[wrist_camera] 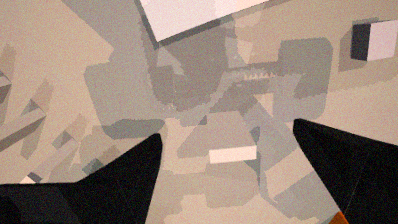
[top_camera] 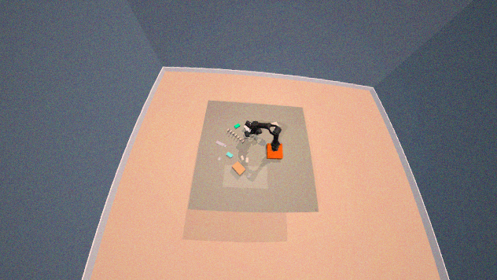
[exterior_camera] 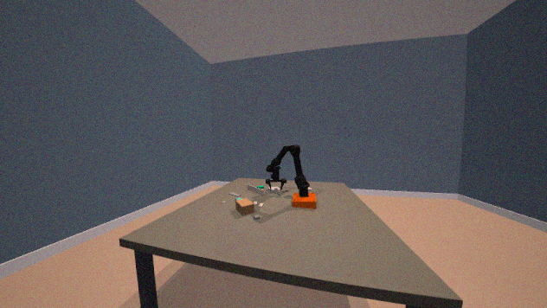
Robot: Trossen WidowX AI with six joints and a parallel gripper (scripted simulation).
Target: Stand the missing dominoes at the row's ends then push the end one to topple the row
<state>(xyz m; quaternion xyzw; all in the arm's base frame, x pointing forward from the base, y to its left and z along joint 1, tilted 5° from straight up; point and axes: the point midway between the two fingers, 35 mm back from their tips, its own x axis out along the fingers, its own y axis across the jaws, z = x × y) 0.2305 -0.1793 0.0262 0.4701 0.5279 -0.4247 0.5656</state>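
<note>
My gripper tip is now 120 mm to the left of the white flat block, 30 mm short of it and 20 mm above it. Also, from my gripper tip: green block: 170 mm ahead, 150 mm to the right, 20 mm below; then teal block: 270 mm ahead, 210 mm to the left, 20 mm below; then pale flat bar: 360 mm ahead, 80 mm to the left, 20 mm below.
</note>
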